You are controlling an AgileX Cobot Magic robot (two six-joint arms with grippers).
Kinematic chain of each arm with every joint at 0, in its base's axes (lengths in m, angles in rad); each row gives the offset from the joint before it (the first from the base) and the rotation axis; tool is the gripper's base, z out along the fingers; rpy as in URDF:
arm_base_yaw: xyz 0 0 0.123 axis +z
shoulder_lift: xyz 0 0 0 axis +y
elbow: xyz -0.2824 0 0.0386 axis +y
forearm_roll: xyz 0.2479 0 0.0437 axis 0.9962 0 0.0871
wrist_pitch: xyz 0 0 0 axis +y
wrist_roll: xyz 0.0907 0 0.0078 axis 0.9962 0 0.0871
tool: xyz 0 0 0 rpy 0 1.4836 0
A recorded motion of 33 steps. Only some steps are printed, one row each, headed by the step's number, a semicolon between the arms.
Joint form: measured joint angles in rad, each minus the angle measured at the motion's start. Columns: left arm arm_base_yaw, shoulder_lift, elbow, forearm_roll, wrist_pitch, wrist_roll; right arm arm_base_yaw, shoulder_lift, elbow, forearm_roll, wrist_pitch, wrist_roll.
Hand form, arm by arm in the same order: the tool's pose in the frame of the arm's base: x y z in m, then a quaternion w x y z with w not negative. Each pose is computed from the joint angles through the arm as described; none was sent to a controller.
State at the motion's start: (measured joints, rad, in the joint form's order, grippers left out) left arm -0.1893 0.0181 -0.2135 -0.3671 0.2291 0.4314; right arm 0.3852 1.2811 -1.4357 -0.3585 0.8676 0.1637
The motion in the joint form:
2: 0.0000 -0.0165 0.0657 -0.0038 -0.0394 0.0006; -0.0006 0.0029 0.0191 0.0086 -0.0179 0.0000
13: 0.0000 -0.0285 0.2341 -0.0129 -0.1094 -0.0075; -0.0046 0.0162 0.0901 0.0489 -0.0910 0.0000
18: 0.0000 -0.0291 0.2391 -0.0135 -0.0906 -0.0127; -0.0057 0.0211 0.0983 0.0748 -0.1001 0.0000
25: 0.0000 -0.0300 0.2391 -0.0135 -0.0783 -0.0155; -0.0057 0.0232 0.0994 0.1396 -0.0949 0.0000
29: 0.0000 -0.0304 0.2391 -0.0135 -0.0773 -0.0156; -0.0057 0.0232 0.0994 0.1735 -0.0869 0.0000
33: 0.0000 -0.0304 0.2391 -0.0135 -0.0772 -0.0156; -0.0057 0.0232 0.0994 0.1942 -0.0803 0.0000
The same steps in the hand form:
2: 0.0452 -0.0150 0.2464 0.72352 0.11244 0.67770 -0.06777; 0.2588 0.0794 0.4312 0.47535 -0.13966 0.86765 -0.04148
13: 0.0547 -0.0146 0.1966 0.69182 0.09981 0.71214 -0.06550; 0.2661 0.0855 0.4094 0.46584 -0.14517 0.87262 -0.02147
18: 0.0546 -0.0153 0.1934 0.68351 0.10111 0.71957 -0.06933; 0.2674 0.0876 0.4056 0.46156 -0.14232 0.87556 -0.00980
25: 0.0543 -0.0156 0.1924 0.67943 0.10217 0.72306 -0.07152; 0.2664 0.0914 0.4033 0.45158 -0.13214 0.88219 0.01884
29: 0.0543 -0.0157 0.1923 0.67923 0.10230 0.72322 -0.07166; 0.2653 0.0931 0.4023 0.44464 -0.12657 0.88610 0.03329
33: 0.0543 -0.0157 0.1923 0.67919 0.10231 0.72325 -0.07167; 0.2645 0.0941 0.4016 0.43958 -0.12318 0.88873 0.04189

